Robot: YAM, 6 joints.
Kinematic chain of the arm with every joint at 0, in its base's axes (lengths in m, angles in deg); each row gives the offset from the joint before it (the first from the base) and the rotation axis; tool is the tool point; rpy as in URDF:
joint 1: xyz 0 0 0.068 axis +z
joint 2: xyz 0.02 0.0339 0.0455 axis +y
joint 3: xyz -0.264 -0.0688 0 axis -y
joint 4: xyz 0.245 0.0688 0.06 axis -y
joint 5: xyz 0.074 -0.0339 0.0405 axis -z
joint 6: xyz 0.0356 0 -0.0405 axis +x
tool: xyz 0 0 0 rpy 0 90 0
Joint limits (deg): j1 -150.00..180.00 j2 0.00..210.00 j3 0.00..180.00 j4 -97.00..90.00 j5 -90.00..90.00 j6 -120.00..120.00
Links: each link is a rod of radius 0.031 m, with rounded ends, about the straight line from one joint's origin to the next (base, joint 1, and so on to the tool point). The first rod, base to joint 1, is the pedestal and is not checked.
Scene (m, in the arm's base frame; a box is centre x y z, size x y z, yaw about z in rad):
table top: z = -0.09
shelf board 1: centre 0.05 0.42 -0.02 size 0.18 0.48 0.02 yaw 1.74
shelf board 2: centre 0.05 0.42 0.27 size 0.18 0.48 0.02 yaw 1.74
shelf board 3: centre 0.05 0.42 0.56 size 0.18 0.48 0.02 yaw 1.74
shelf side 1: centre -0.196 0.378 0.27 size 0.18 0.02 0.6 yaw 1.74
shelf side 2: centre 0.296 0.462 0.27 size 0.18 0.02 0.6 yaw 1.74
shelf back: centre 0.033 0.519 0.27 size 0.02 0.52 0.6 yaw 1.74
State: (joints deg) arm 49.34 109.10 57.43 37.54 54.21 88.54
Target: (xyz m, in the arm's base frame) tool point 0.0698 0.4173 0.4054
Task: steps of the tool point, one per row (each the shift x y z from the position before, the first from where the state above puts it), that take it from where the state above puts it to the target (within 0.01 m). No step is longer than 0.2 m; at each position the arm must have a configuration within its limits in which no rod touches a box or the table.
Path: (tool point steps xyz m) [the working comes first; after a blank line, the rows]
Joints at the target: 84.11 103.64 88.21 41.34 48.28 88.54
Straight joint move there: touches shelf board 2.

1: -0.0175 -0.0166 0.1495
2: -0.0588 -0.0653 0.1332
3: -0.0208 0.0785 -0.0142
4: -0.0453 0.0748 -0.0208
5: -0.0686 0.0633 -0.0271

